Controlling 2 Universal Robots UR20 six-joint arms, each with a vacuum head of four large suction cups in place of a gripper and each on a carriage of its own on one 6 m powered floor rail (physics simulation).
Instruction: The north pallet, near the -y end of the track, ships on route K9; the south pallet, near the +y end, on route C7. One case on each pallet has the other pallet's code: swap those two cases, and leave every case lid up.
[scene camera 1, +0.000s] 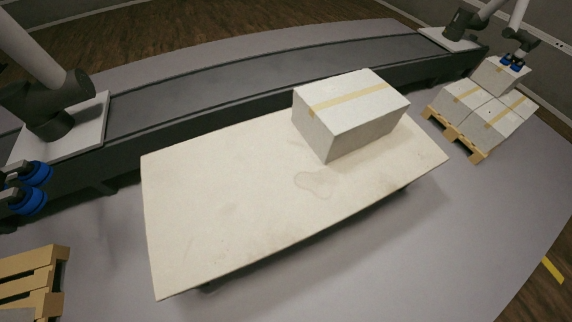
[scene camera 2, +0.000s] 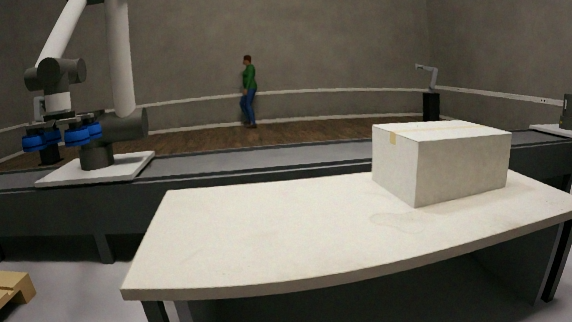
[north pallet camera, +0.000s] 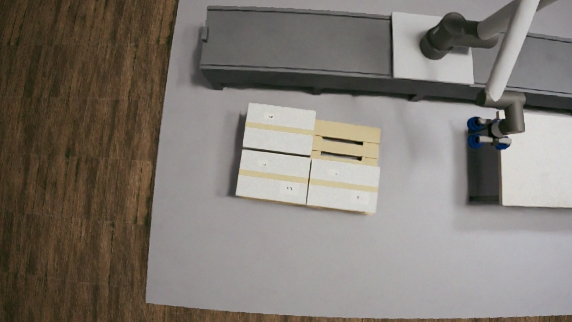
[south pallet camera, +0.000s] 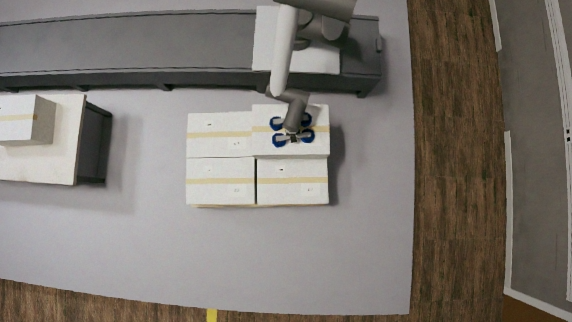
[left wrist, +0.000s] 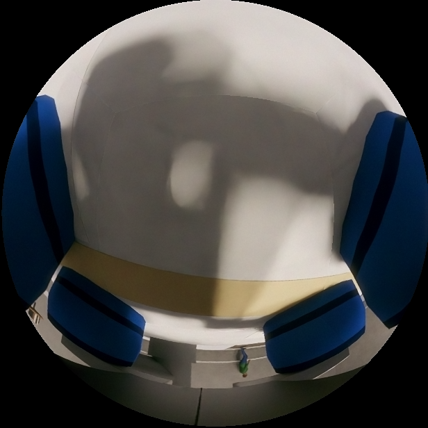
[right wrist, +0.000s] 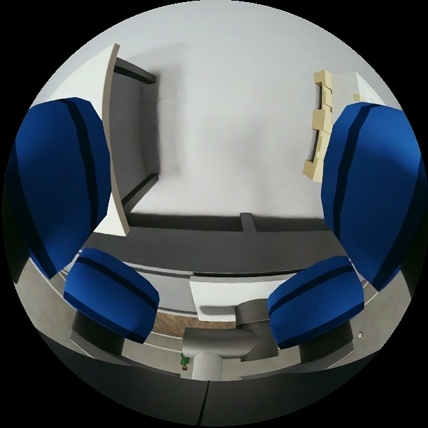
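Note:
My left gripper (scene camera 1: 512, 63) (south pallet camera: 292, 131) (left wrist: 206, 240) has its cups on the lid of a white taped case (scene camera 1: 492, 80) (south pallet camera: 265, 148) (left wrist: 280, 225) and holds it, lid up, over the back right spot of the south pallet (scene camera 1: 450, 131), its top above the three cases beside it. Any gap under it is hidden. My right gripper (scene camera 2: 62, 135) (north pallet camera: 489, 134) (right wrist: 215, 215) is open and empty beside the table's end. Another case (scene camera 1: 350, 120) (scene camera 2: 462, 165) (south pallet camera: 15, 131) stands lid up on the table. The north pallet (north pallet camera: 347, 131) bears three lid-up cases; its back right spot is bare. Codes are too small to read.
The table (scene camera 1: 225, 225) (scene camera 2: 225, 240) (north pallet camera: 540, 175) stands between the pallets. The floor rail (scene camera 1: 225, 75) (north pallet camera: 300, 45) (south pallet camera: 150, 45) runs behind them and carries both arm carriages. A person in green (scene camera 2: 249, 77) stands by the far wall.

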